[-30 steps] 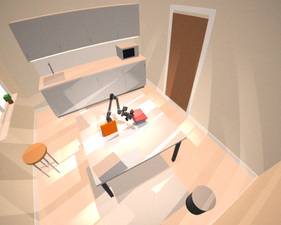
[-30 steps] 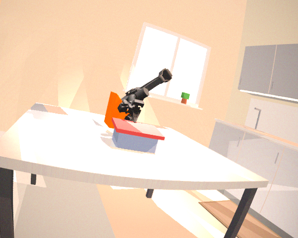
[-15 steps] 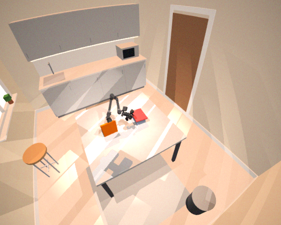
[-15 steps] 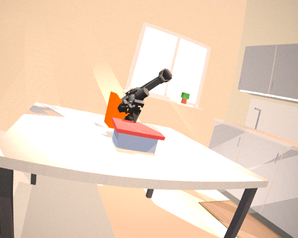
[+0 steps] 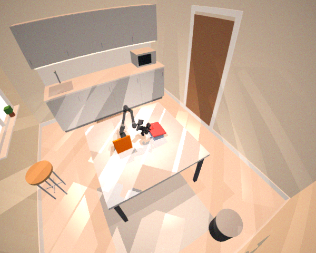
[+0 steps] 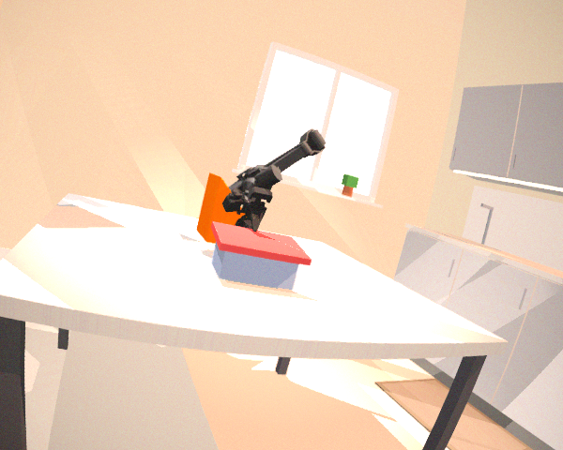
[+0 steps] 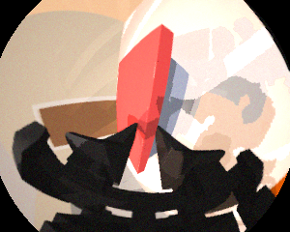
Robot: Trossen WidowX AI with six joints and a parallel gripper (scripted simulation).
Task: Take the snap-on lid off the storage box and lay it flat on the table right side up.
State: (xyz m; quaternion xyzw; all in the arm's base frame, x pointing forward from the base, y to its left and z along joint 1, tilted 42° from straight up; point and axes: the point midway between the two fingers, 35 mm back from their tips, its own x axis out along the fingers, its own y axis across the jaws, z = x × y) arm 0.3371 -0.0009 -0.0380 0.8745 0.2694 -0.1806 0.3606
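The lid lies 8 cm ahead of my gripper tip and 1 cm to the right of it. From my gripper tip the other things lie so: storage box 7 cm ahead, 6 cm below, 1 cm to the right.
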